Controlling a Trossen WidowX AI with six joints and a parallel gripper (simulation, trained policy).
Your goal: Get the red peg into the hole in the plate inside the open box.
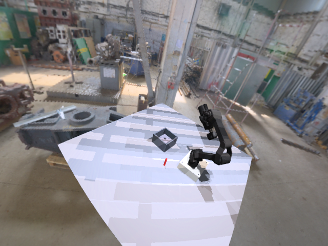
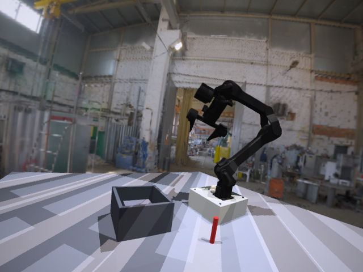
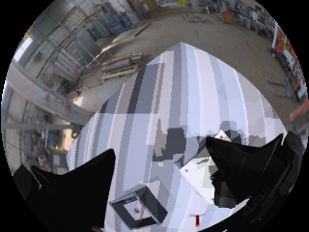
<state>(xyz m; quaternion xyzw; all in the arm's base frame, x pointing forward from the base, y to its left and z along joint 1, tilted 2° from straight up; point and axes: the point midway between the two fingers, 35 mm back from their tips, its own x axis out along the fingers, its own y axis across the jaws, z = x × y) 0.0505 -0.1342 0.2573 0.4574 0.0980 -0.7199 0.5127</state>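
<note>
Right now my gripper tip is 280 mm to the right of the red peg, 270 mm above it and 110 mm short of it. Round my gripper tip: grey plate (280 mm ahead, 260 mm below, 110 mm to the left); dark grey box (280 mm below, 280 mm ahead, 110 mm to the left).
</note>
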